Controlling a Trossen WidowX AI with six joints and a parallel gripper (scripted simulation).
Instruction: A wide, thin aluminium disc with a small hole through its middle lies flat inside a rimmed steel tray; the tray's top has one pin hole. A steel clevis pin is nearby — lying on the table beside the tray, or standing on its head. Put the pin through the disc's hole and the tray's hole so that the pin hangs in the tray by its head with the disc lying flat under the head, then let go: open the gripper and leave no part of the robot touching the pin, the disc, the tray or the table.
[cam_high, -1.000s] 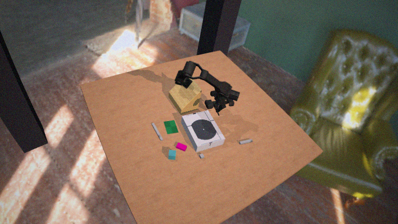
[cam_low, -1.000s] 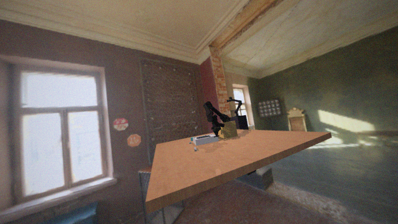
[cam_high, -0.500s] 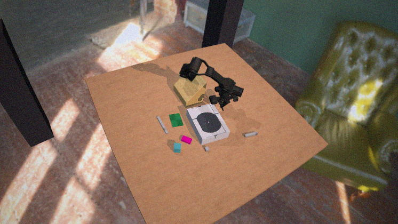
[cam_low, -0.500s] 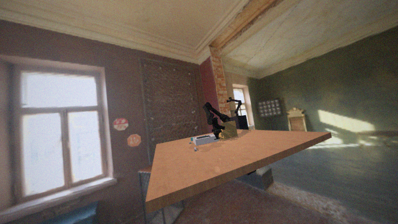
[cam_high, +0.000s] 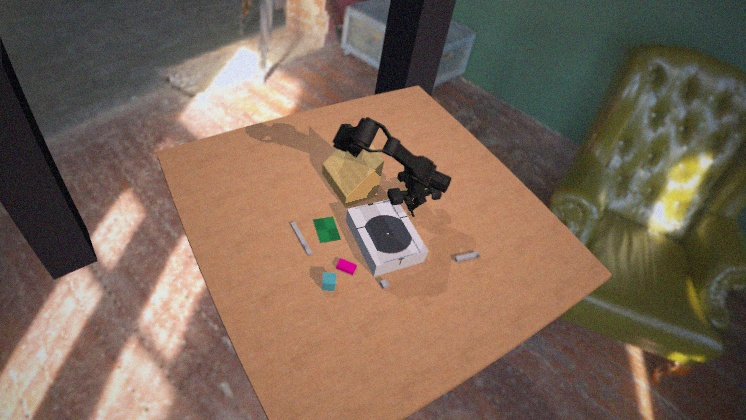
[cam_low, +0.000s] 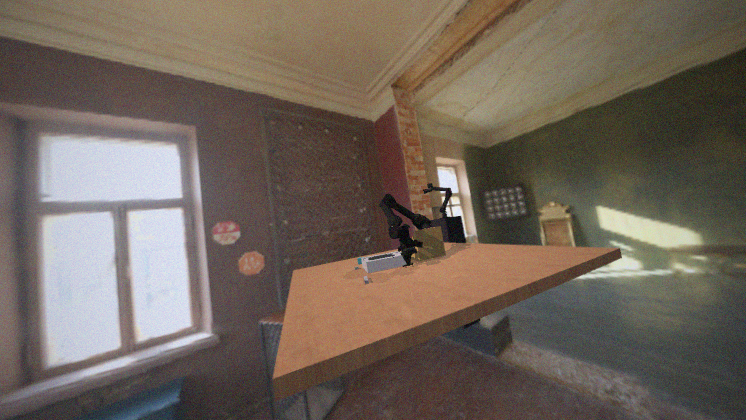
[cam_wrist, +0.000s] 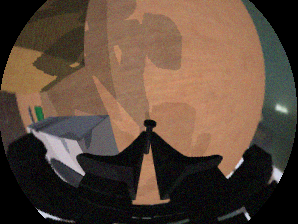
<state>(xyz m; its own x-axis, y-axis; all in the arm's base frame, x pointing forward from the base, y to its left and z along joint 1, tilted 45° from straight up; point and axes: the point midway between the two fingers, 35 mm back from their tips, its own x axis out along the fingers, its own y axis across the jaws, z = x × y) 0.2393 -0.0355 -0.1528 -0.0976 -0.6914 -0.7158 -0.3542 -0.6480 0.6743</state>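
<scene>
Right now my gripper tip is 1 cm below the dark clevis pin and 1 cm short of it. Also, from my gripper tip: green tile 31 cm to the right, 8 cm behind, 1 cm below; then dark grey disc 17 cm to the right, 7 cm ahead, 5 cm above; then rimmed tray 17 cm to the right, 6 cm ahead, 4 cm above.
</scene>
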